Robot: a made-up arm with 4 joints. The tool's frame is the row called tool.
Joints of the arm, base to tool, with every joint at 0 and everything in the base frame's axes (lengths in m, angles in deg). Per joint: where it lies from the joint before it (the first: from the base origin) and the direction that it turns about. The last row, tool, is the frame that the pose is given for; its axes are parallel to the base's.
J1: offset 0 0 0.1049 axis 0 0 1
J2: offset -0.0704 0.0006 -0.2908 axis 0 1 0
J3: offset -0.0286 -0.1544 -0.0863 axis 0 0 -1
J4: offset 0.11 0.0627 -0.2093 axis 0 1 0
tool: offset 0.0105 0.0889 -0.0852
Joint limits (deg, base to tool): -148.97..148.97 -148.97..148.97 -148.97..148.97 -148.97..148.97
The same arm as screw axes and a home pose.
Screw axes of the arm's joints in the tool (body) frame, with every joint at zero. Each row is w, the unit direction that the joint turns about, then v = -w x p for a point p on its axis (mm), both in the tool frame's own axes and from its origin. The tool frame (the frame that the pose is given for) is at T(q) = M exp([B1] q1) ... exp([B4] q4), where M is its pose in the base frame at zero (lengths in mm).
B1 = (0, 0, 1, 2.2, 21.5, 0)
B2 = (0, 1, 0, -380.8, 0, -91.9)
B3 = (0, 0, -1, 151.6, -120.5, 0)
B4 = (0, 1, 0, -85.2, 0, -10.5)
M: xyz 21.5 -2.2 -566.7 (mm) quaternion w x y z 1 0 0 0
Joint limits (rad, base to tool): -2.6..2.6 -2.6..2.6 -2.6..2.6 -2.6..2.6

